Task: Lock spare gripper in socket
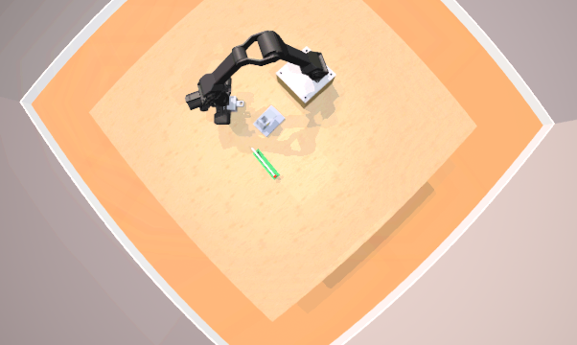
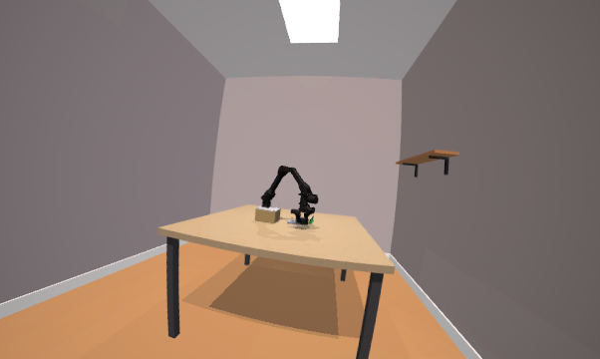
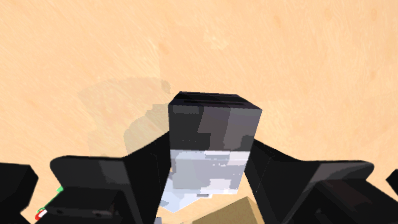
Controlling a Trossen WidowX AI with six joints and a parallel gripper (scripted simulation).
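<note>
Now: the socket 170 mm to the left of my gripper tip and 60 mm behind it. Also, from my gripper tip: green pin holder 280 mm to the left, 70 mm ahead, 20 mm below; spare gripper 20 mm above, 10 mm to the left, 10 mm behind.
</note>
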